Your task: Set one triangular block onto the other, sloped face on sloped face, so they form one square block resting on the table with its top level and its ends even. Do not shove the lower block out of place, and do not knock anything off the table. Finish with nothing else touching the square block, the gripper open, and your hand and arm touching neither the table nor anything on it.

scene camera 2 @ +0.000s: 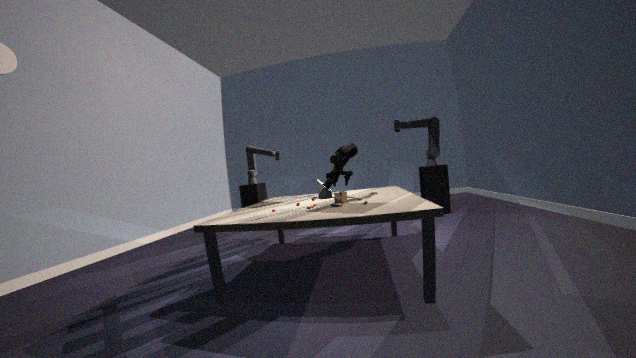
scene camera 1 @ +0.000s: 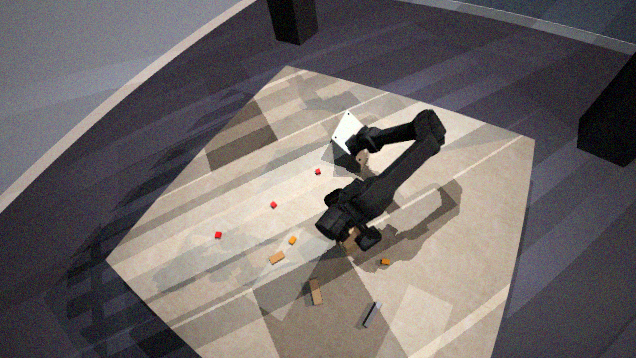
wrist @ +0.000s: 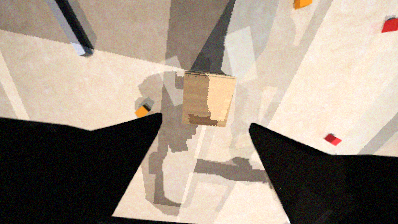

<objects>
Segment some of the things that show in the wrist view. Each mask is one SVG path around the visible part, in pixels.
My gripper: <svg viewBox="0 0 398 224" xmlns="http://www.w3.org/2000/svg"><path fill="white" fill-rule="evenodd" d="M251 123L249 134L254 149L270 178L270 182L291 224L398 224L398 157L371 154L331 155L257 123ZM162 113L154 113L93 131L51 122L0 117L0 224L193 224L112 216L158 134L162 124Z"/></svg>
A wooden block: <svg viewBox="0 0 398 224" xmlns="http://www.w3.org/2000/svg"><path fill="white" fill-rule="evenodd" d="M184 73L182 123L226 127L237 79Z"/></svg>
</objects>
